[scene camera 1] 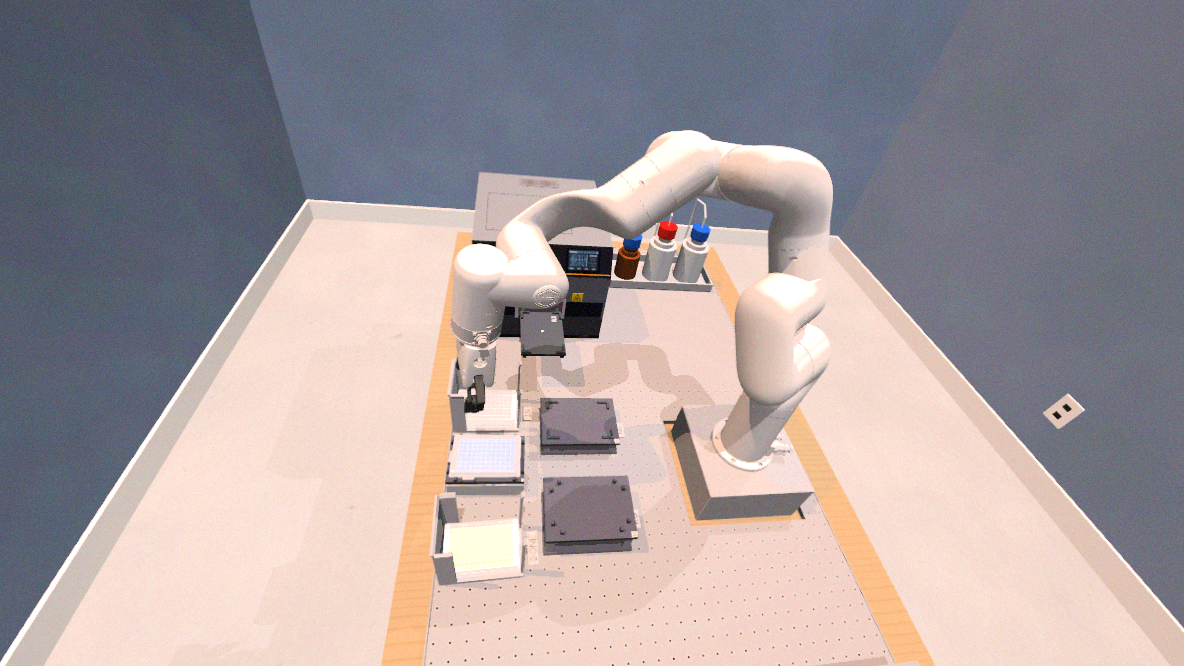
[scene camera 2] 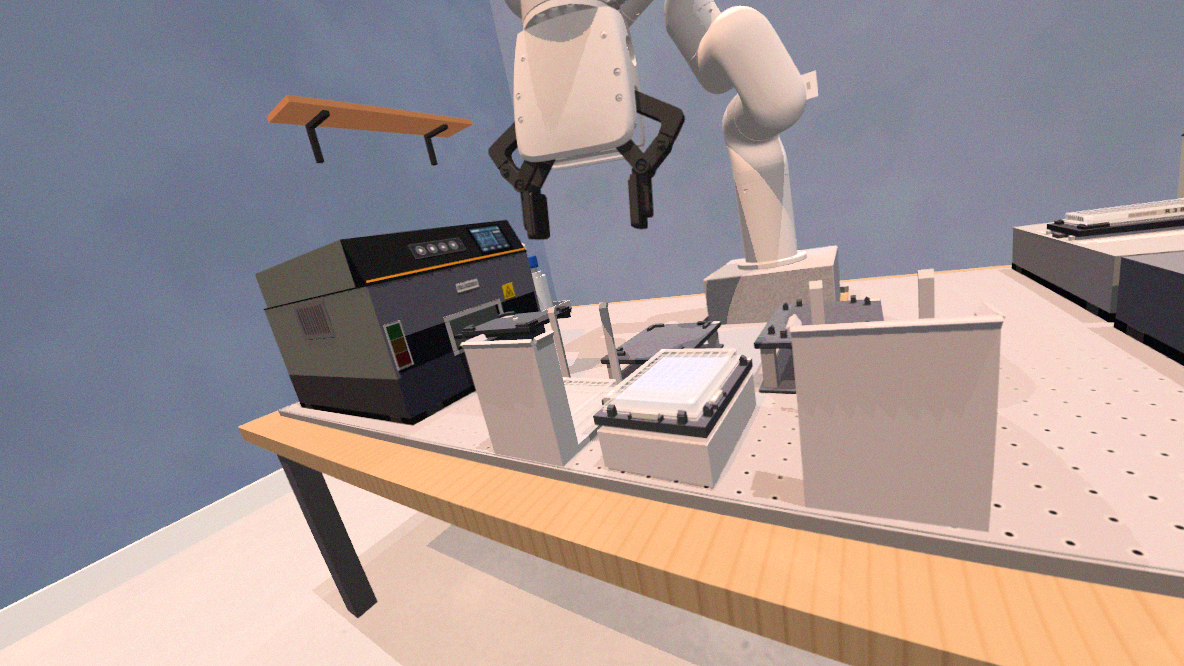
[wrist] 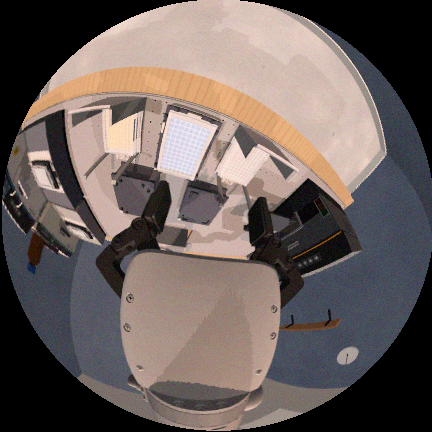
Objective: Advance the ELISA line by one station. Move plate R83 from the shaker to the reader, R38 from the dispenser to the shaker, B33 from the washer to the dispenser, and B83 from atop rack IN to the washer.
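Where they show: gripper, between the fingertips: point(scene camera 1: 469, 388) point(scene camera 2: 587, 233) point(wrist: 212, 196); arm's base, origin of its link: point(scene camera 1: 741, 444) point(scene camera 2: 771, 262).
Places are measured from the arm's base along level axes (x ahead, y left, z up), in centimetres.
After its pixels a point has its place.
Observation:
My gripper point(scene camera 1: 476, 395) @(z 11.8, x 54.2, y 5.5 cm) point(scene camera 2: 588, 230) @(z 11.8, x 54.2, y 5.5 cm) point(wrist: 212, 196) @(z 11.8, x 54.2, y 5.5 cm) is open and empty, high above the bench near the far rack. A pale blue plate point(scene camera 1: 486, 457) @(z -1.8, x 50.2, y 10.2 cm) point(scene camera 2: 674, 381) @(z -1.9, x 52.5, y 10.6 cm) point(wrist: 187, 142) @(z -1.9, x 52.3, y 9.1 cm) sits on a raised dark nest between the two racks. White plate stock point(scene camera 1: 499, 408) @(z -5.3, x 50.9, y -4.0 cm) point(wrist: 243, 162) @(z -5.5, x 53.4, y -4.3 cm) is in the far rack point(scene camera 2: 521, 401) @(z -2.1, x 60.2, y -1.7 cm), and a cream-yellow plate point(scene camera 1: 484, 546) @(z -5.8, x 47.1, y 24.8 cm) point(wrist: 122, 132) @(z -5.4, x 47.1, y 23.2 cm) is in the near rack point(scene camera 2: 898, 414) @(z -1.5, x 54.2, y 26.8 cm). At right in scene camera 2, a white plate point(scene camera 2: 1126, 213) @(z 1.6, x -3.1, y 45.1 cm) rests on a low instrument point(scene camera 2: 1068, 248) @(z -1.9, x -0.4, y 39.6 cm). Plate labels are not readable.
A dark boxy instrument point(scene camera 1: 579, 285) @(z 9.0, x 38.1, y -32.9 cm) point(scene camera 2: 447, 302) @(z 6.5, x 51.4, y -30.1 cm) point(wrist: 320, 225) @(z 7.5, x 58.1, y -28.7 cm) stands beyond the far rack, with a bare dark carrier point(scene camera 1: 542, 333) @(z 1.8, x 44.8, y -21.9 cm) point(scene camera 2: 513, 324) @(z 1.6, x 47.3, y -19.8 cm) before it. Two dark flat-topped stands point(scene camera 1: 579, 422) @(z -4.7, x 33.5, y -3.0 cm) point(scene camera 1: 587, 506) @(z -2.8, x 30.3, y 16.5 cm) are beside the racks. Bottles point(scene camera 1: 659, 256) @(z 1.4, x 15.6, y -63.7 cm) stand in a tray near the back.

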